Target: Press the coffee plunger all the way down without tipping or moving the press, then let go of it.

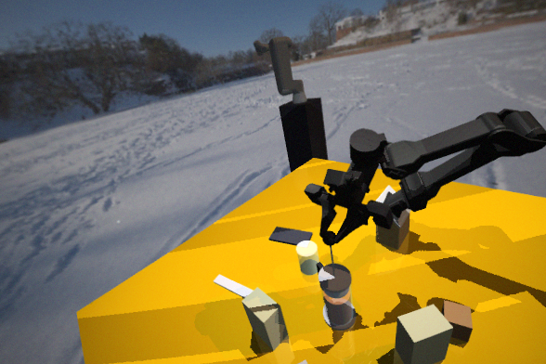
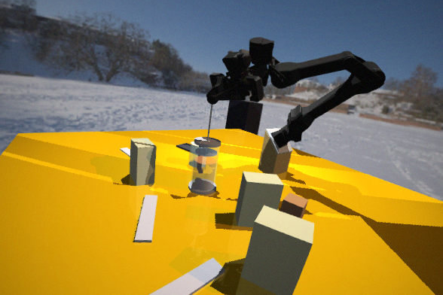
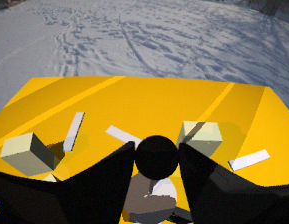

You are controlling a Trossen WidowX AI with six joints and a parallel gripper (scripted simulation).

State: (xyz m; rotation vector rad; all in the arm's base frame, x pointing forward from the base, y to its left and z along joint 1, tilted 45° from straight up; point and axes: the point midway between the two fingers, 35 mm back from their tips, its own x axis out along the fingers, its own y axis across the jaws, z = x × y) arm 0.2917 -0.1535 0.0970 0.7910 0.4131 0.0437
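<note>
Now: gripper tip 20 mm past the glass coffee press, 10 mm to the left of it and 130 mm above it. From my gripper tip the other things lie so: brown box: 100 mm behind, 240 mm to the left, 230 mm below.
</note>
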